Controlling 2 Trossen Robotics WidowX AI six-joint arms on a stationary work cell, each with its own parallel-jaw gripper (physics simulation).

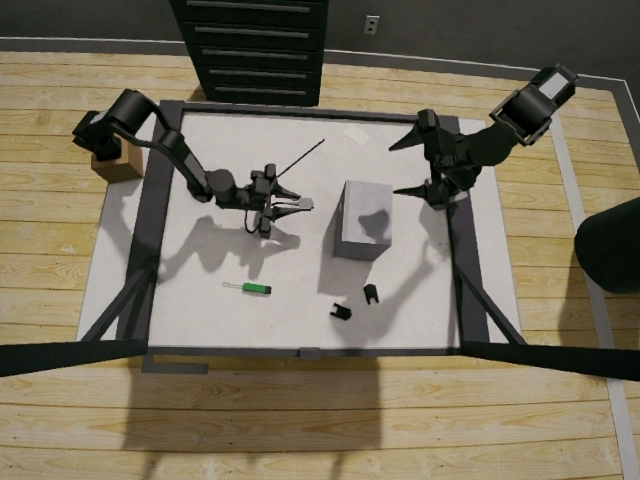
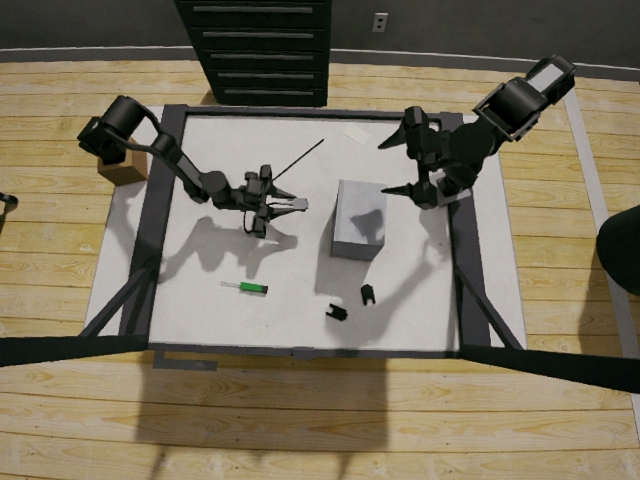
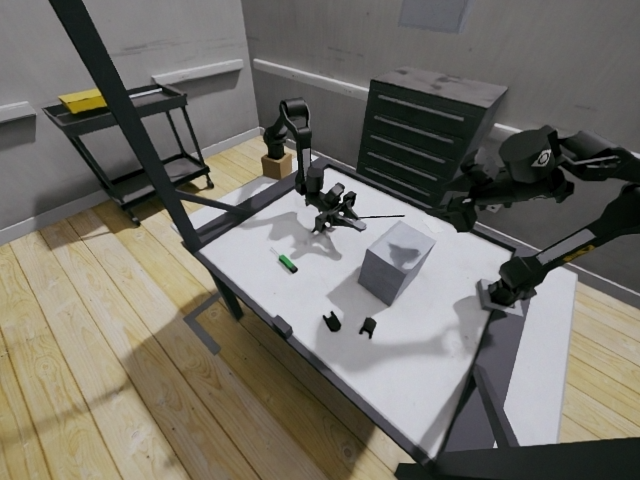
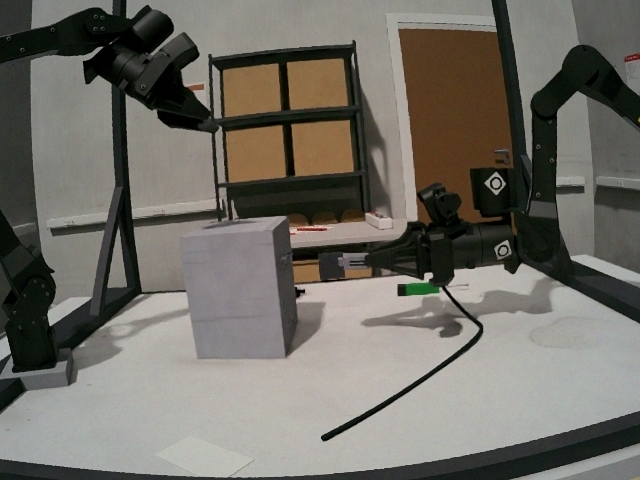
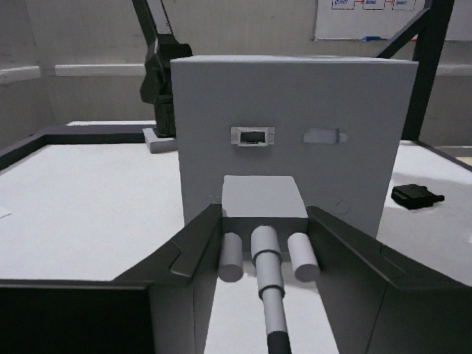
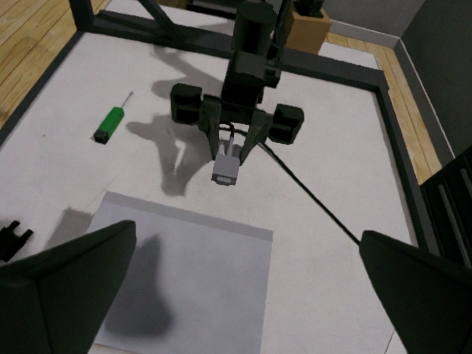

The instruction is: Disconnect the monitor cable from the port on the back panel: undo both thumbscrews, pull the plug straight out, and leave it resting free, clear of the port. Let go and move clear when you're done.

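Where they show: left gripper, fingertip midpoint: (image 1: 301, 203) (image 2: 296, 203) (image 3: 356, 223) (image 4: 363, 257) (image 5: 262, 216) (image 6: 227, 161); right gripper, fingertip midpoint: (image 1: 391, 170) (image 2: 379, 169) (image 3: 433, 199) (image 4: 213, 124) (image 6: 250, 236); left arm's base at its link origin: (image 1: 109, 149) (image 2: 114, 153) (image 3: 276, 155) (image 6: 308, 10); right arm's base at its link origin: (image 1: 447, 187) (image 2: 449, 185) (image 3: 501, 296) (image 4: 36, 362) (image 5: 171, 132).
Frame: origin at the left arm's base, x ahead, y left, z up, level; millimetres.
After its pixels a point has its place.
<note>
The grey plug (image 1: 307, 203) @[x 499, y -278, z 27 mm] (image 4: 331, 266) (image 5: 263, 196) @[x 491, y -277, z 27 mm] (image 6: 226, 169) @[x 500, y -278, z 27 mm] is held in the air, apart from the port (image 5: 236, 136) @[x 583, y -293, z 24 mm] on the grey box (image 1: 356, 206) @[x 609, y -329, z 74 mm] (image 4: 235, 294) @[x 653, y -270, z -3 mm] (image 5: 300, 100). Its two thumbscrews (image 5: 231, 257) @[x 465, y -256, z 21 mm] (image 5: 303, 257) @[x 459, y -278, z 21 mm] show at its rear. My left gripper (image 1: 298, 203) @[x 484, y -274, z 22 mm] (image 4: 368, 260) @[x 484, y -274, z 22 mm] (image 5: 262, 216) @[x 484, y -274, z 22 mm] is shut on the plug from both sides. The black cable (image 1: 299, 158) @[x 521, y -80, z -85 mm] (image 4: 403, 395) @[x 513, y -82, z -88 mm] (image 6: 310, 195) @[x 480, y -109, z -87 mm] hangs behind the plug and runs down to the table. My right gripper (image 1: 392, 171) @[x 659, y -317, z 213 mm] (image 2: 381, 169) @[x 659, y -317, z 213 mm] (image 6: 250, 236) @[x 659, y -317, z 213 mm] is wide open and empty, above and beside the box.
A green screwdriver (image 1: 254, 288) @[x 319, y -449, z -72 mm] (image 3: 286, 262) @[x 322, y -452, z -72 mm] lies at the front left of the table. Two black forked pieces (image 1: 341, 311) @[x 533, y -560, z -74 mm] (image 1: 371, 293) @[x 626, y -532, z -74 mm] lie in front of the box. A pale paper (image 1: 355, 134) @[x 721, y -23, z -89 mm] (image 4: 205, 456) @[x 721, y -27, z -89 mm] lies near the table's back edge.
</note>
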